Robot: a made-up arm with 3 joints. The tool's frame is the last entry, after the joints.
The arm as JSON. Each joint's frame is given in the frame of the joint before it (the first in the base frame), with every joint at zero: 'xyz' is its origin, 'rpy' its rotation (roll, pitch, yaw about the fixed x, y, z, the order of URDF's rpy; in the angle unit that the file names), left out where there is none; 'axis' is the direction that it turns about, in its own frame. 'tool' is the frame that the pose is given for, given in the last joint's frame.
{
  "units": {
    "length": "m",
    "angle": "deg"
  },
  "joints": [
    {
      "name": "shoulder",
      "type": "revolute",
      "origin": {
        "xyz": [
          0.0,
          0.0,
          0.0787
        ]
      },
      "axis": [
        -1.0,
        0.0,
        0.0
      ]
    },
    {
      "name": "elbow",
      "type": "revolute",
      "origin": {
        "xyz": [
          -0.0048,
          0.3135,
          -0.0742
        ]
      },
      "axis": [
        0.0,
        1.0,
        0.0
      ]
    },
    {
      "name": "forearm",
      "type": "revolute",
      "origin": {
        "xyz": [
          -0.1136,
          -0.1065,
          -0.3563
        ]
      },
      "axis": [
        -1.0,
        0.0,
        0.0
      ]
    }
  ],
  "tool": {
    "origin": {
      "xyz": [
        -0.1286,
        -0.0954,
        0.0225
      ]
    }
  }
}
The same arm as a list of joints. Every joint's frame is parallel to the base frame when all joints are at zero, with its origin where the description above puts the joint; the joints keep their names.
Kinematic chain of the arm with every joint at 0, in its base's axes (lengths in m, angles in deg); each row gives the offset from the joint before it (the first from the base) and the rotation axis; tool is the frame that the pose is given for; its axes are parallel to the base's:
shoulder: xyz 0 0 0.0787 axis -x
elbow: xyz -0.0048 0.3135 -0.0742 axis +y
forearm: xyz -0.1136 -0.1065 -0.3563 axis -x
tool: xyz -0.1286 -0.0954 0.0225

